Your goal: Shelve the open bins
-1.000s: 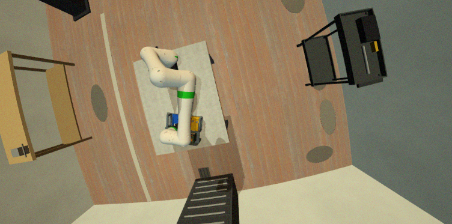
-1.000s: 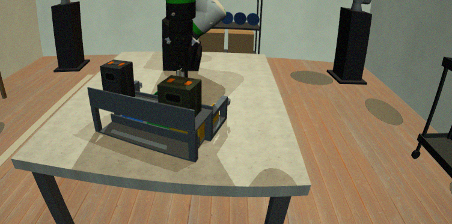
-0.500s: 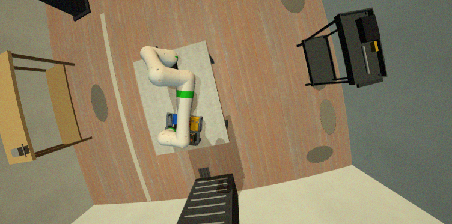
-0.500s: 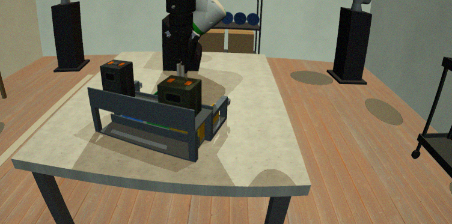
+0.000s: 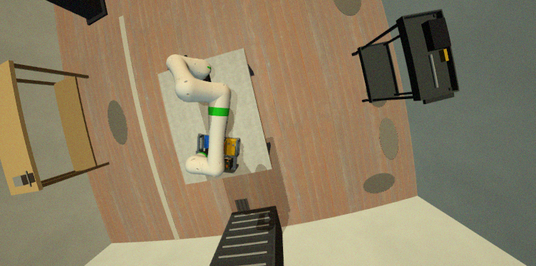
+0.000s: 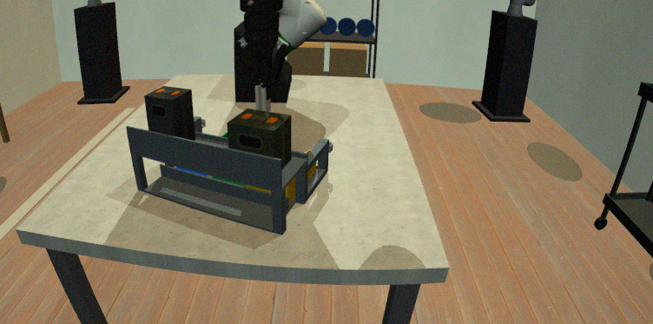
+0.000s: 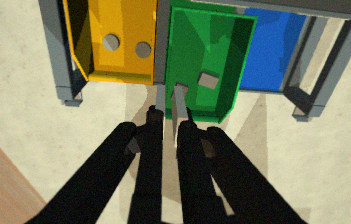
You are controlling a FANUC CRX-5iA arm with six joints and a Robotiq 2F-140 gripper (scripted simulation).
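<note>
Right now the green bin is 13 cm below my hand, 4 cm to the right of it and 2 cm behind it. Also, from my hand: yellow bin: 14 cm below, 7 cm ahead, 4 cm to the left.
</note>
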